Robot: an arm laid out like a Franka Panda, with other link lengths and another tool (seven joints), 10 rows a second.
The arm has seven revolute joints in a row. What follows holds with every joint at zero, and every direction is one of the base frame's.
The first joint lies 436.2 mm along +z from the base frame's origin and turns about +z.
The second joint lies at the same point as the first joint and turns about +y.
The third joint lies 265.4 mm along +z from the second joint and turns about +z.
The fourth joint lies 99 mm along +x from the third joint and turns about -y.
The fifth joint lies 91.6 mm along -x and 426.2 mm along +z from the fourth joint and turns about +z.
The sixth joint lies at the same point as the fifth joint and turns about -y.
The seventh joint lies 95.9 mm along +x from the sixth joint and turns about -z.
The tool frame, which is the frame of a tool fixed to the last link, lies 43 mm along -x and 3 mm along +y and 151.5 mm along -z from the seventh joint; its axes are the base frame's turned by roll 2.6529, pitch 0 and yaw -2.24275 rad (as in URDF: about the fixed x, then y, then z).
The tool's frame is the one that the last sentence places.
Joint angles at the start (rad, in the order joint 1, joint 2, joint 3, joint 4, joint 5, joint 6, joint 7):
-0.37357 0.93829 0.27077 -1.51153 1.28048 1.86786 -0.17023
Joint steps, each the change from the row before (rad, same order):
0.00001 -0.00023 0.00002 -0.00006 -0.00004 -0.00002 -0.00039
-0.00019 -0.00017 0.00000 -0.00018 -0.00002 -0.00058 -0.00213
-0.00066 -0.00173 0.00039 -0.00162 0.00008 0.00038 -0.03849
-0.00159 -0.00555 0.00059 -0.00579 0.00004 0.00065 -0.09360
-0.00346 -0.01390 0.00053 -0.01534 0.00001 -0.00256 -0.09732
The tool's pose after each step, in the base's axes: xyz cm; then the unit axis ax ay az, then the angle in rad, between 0 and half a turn. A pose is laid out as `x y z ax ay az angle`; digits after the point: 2 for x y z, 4 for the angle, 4 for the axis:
67.24 4.05 18.87 -0.0565 0.6045 0.7946 2.8793
67.23 4.04 18.87 -0.0575 0.6044 0.7946 2.8786
67.11 4.02 18.80 -0.0750 0.6053 0.7925 2.8621
66.81 3.97 18.61 -0.1175 0.6068 0.7861 2.8234
66.38 3.88 18.58 -0.1618 0.6065 0.7785 2.7862

